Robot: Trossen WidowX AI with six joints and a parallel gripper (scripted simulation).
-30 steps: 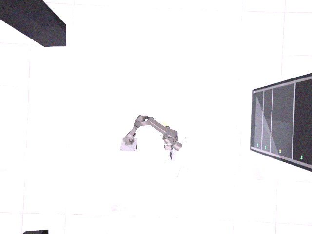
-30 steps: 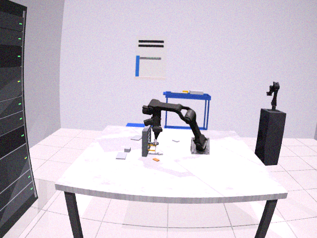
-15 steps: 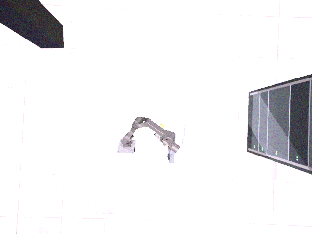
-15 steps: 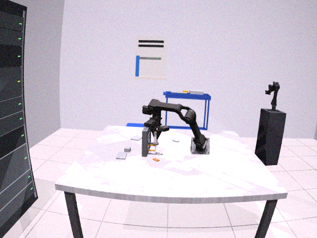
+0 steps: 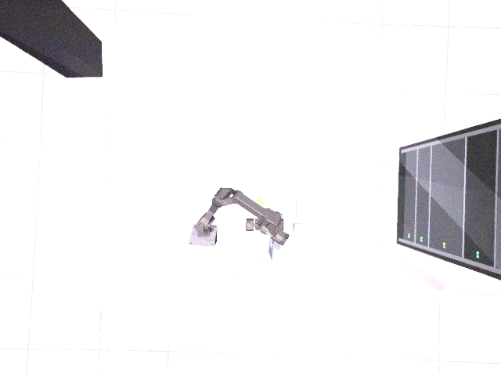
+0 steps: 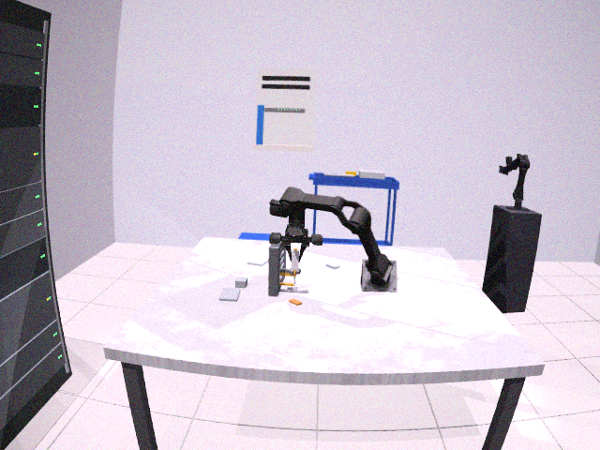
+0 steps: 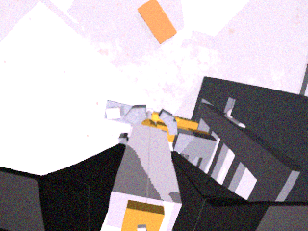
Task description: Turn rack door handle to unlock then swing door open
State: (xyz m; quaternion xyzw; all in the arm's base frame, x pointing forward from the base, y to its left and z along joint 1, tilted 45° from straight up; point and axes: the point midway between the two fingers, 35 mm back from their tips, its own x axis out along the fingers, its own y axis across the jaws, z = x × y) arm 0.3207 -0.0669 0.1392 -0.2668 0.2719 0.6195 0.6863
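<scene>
My gripper tip is 1 cm to the left of the orange handle and 2 cm above it. The rest, counted from my gripper tip: orange piece 10 cm to the left, 12 cm below.
</scene>
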